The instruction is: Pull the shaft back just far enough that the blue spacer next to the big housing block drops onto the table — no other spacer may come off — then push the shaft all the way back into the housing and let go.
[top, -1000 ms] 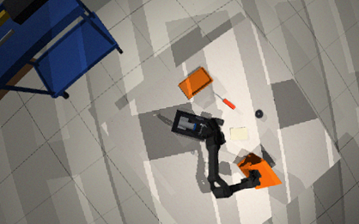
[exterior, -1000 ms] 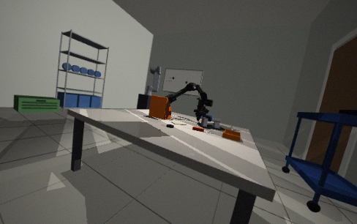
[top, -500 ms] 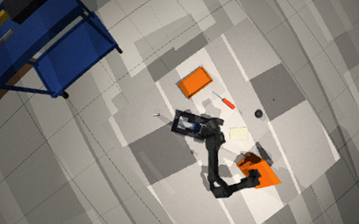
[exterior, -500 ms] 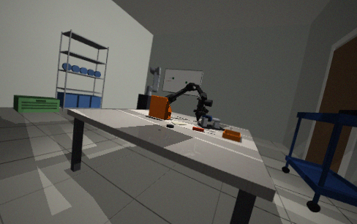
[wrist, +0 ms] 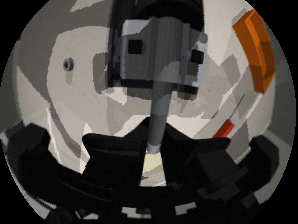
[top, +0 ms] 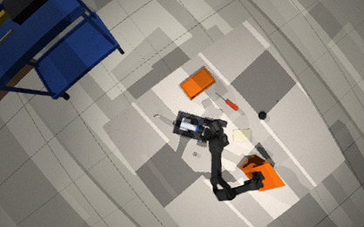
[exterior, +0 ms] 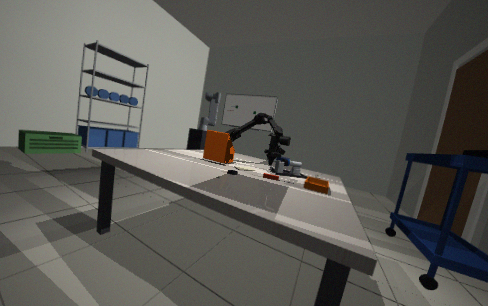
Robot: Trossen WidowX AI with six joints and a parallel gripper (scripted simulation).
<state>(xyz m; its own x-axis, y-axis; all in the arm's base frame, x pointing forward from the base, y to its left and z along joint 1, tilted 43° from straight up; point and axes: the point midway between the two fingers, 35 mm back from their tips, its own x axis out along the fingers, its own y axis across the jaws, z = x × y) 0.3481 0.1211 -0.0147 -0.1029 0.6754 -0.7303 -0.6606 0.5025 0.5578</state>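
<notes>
The grey shaft is 6 cm ahead of my gripper tip, 5 cm to the left of it and 3 cm above it. Also, from my gripper tip: orange tray: 33 cm ahead, 8 cm to the right, 4 cm below.
</notes>
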